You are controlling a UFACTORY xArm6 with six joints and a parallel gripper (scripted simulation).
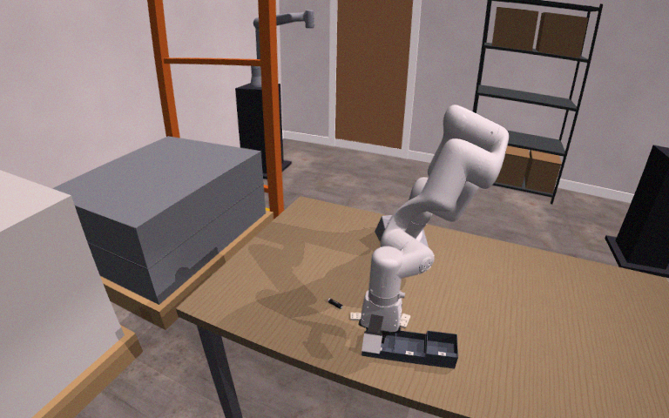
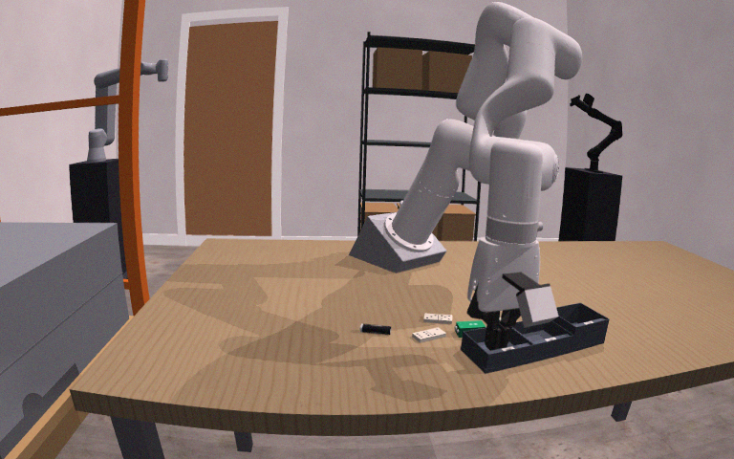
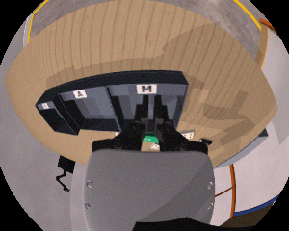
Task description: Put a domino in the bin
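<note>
Now: hand 90 mm past the green block, 20 mm to the left of it and 30 mm above it. The rest, counted from my hand: black cylinder 120 mm behind, 160 mm to the right, 30 mm below.
</note>
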